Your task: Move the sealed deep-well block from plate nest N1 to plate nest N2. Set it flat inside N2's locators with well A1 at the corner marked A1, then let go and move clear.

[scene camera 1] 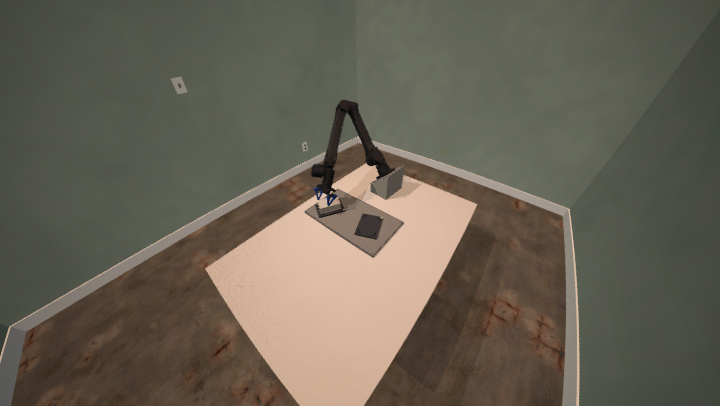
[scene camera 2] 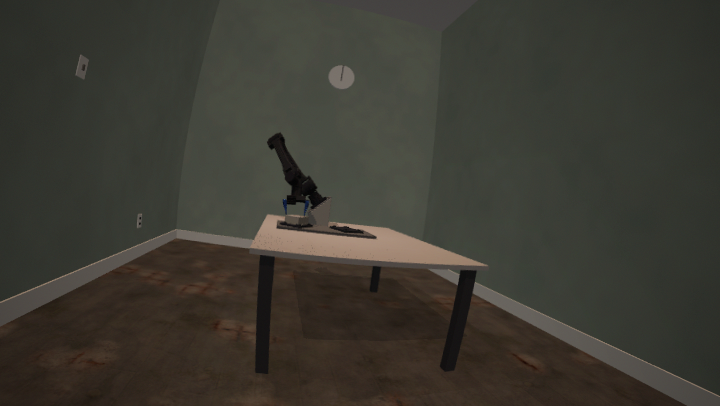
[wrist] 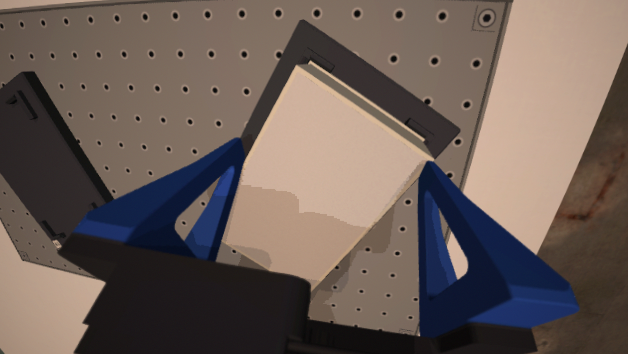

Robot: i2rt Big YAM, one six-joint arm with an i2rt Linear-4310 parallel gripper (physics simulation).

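Seen in the pictures: gripper, fingertip midpoint: (scene camera 1: 323,203) (scene camera 2: 295,215) (wrist: 330,157); arm's base at its link origin: (scene camera 1: 386,174) (scene camera 2: 319,204).
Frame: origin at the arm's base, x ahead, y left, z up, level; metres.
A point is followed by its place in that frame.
Note:
The sealed deep-well block (scene camera 1: 330,209) {x 0.411, y -0.107, z -0.089 m} (scene camera 2: 296,219) {x 0.456, y -0.147, z -0.077 m} (wrist: 340,125) {x 0.435, y -0.159, z -0.063 m}, pale with a flat cover, sits on the dark nest N1 (wrist: 375,87) {x 0.451, y -0.176, z -0.105 m}. My gripper (scene camera 1: 324,202) {x 0.419, y -0.156, z -0.059 m} (scene camera 2: 295,214) {x 0.419, y -0.156, z -0.059 m} (wrist: 330,157) {x 0.419, y -0.156, z -0.059 m} is open above the block, with nothing held. In the wrist view, the left blue fingertip appears beside the block's left edge and the right one at its right corner; contact cannot be told. The block looks turned relative to the fingers. Nest N2 (scene camera 1: 369,225) {x 0.350, y 0.142, z -0.105 m} (scene camera 2: 346,229) {x 0.429, y 0.125, z -0.102 m} (wrist: 35,150) {x 0.375, y 0.132, z -0.105 m} is bare, with corner locators showing. Its small pale corner label is partly hidden in the wrist view. The block's well A1 cannot be made out.
Both nests stand on a grey perforated board (scene camera 1: 388,226) {x 0.279, y 0.222, z -0.117 m} (wrist: 165,100) {x 0.429, y -0.017, z -0.117 m} on the pale table (scene camera 1: 327,302) {x 0.789, y 0.273, z -0.130 m} (scene camera 2: 363,252) {x 0.947, y 0.110, z -0.130 m}. An upright grey panel (scene camera 1: 395,184) {x -0.013, y 0.071, z -0.054 m} (scene camera 2: 321,214) {x 0.081, y 0.016, z -0.061 m} stands by the arm's base. A screw head (wrist: 486,18) {x 0.495, y -0.234, z -0.116 m} shows at the board's corner.

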